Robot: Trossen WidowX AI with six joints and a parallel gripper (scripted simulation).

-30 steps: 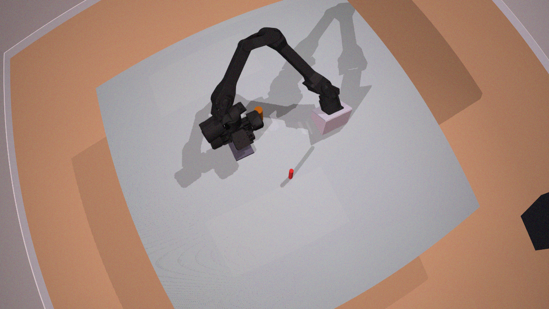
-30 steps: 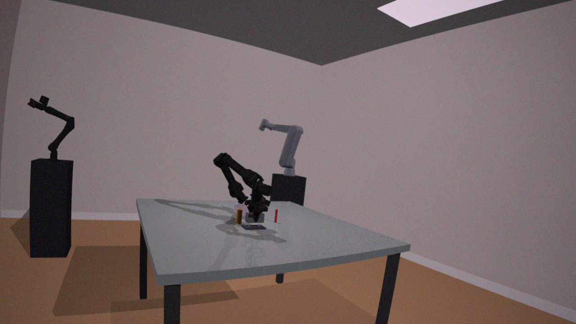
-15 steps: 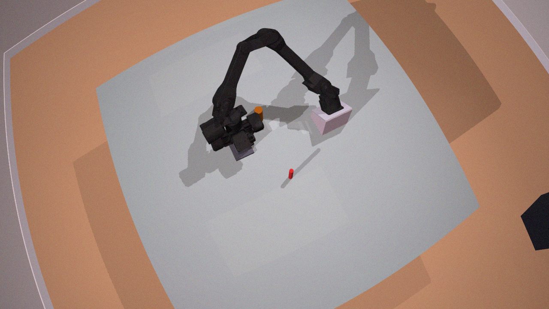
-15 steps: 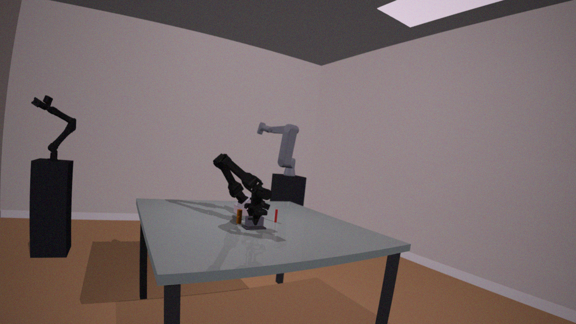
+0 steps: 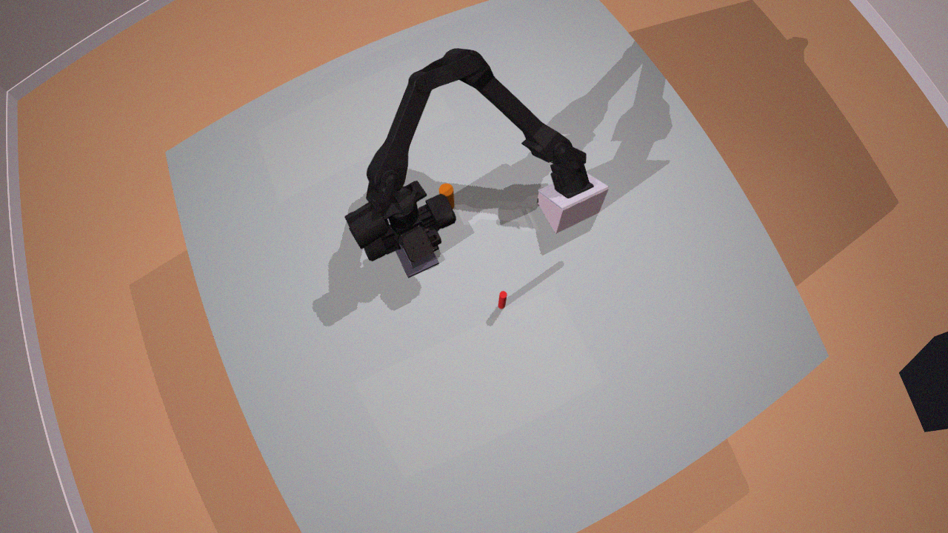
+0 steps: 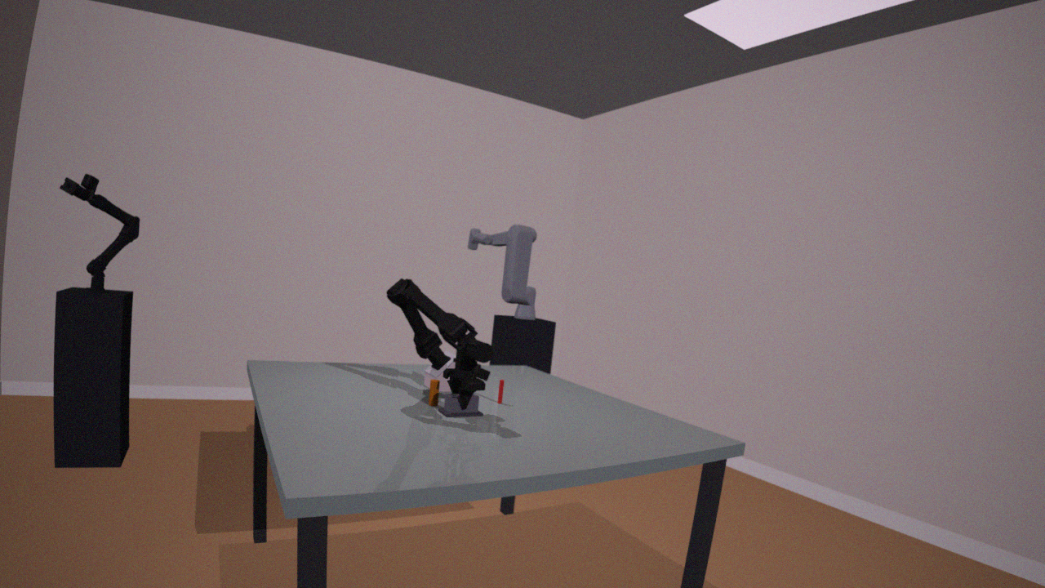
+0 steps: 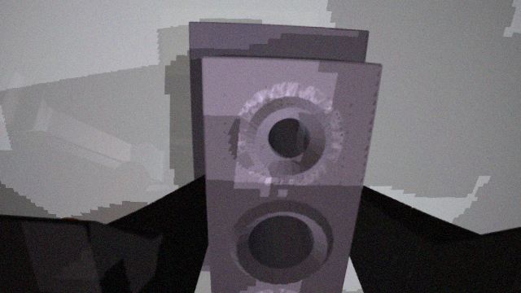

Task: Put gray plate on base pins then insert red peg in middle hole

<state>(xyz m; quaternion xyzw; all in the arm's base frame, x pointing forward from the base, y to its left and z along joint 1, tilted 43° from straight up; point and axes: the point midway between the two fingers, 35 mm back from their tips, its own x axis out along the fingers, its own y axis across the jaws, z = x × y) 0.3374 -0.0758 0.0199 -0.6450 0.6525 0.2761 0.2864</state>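
My gripper tip is now 1 cm above the base. The rest, counted from my gripper tip: orange cylinder (11 cm behind, 5 cm to the right, 2 cm above); gray plate (2 cm above); red peg (20 cm to the left, 11 cm behind, 2 cm above).
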